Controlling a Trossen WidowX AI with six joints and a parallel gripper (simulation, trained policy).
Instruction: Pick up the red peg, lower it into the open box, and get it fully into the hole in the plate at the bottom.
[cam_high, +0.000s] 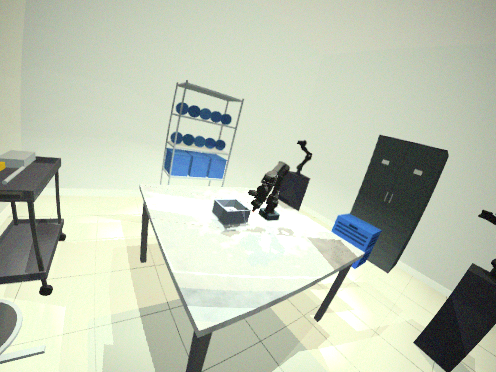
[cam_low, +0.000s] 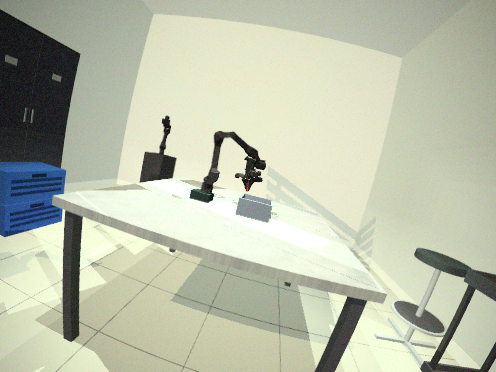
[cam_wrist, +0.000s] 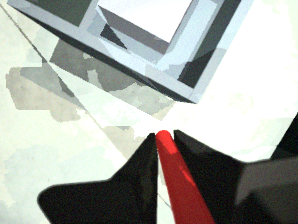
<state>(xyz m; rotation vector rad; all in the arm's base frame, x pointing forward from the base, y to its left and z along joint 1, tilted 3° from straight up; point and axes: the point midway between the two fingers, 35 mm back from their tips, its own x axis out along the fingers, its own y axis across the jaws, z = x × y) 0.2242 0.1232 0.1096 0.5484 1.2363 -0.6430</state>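
Now: the grey box 10 cm ahead of my gripper tip, 12 cm to the right of it and 9 cm below it. The rest, counted from my gripper tip: red peg (1 cm behind, 1 cm to the left, 3 cm above).
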